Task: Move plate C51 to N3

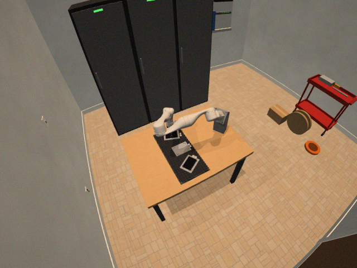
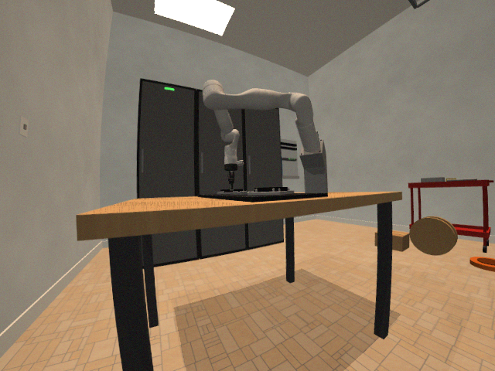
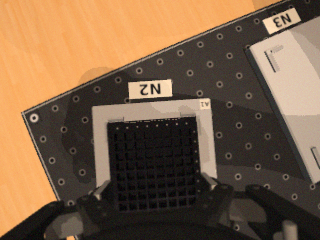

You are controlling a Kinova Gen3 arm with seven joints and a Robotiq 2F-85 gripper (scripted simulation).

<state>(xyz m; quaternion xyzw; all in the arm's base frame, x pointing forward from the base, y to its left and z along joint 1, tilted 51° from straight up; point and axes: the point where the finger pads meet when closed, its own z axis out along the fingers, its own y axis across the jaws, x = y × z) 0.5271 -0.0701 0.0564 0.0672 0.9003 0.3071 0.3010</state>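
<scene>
Right now the plate nest N2 is 2 cm below my hand. The rest, counted from my hand: landing nest N3: 19 cm to the left, 9 cm behind, 2 cm below.
</scene>
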